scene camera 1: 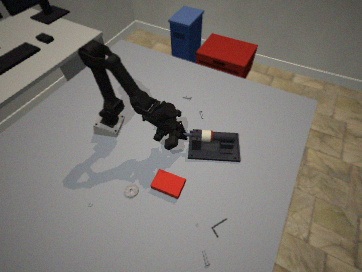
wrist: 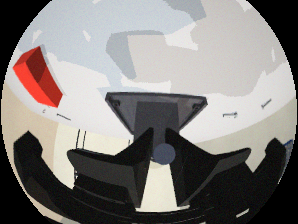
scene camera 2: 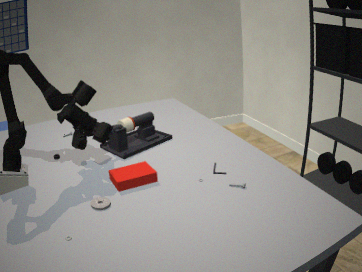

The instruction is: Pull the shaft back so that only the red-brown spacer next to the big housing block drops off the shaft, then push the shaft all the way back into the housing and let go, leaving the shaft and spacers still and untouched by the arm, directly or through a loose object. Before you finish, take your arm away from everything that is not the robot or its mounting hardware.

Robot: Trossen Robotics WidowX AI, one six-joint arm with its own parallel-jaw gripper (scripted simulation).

Labels:
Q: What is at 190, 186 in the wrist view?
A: My gripper.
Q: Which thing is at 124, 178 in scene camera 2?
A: A red flat block.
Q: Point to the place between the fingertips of my gripper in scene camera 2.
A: At 107, 139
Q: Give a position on a red flat block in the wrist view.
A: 36, 78

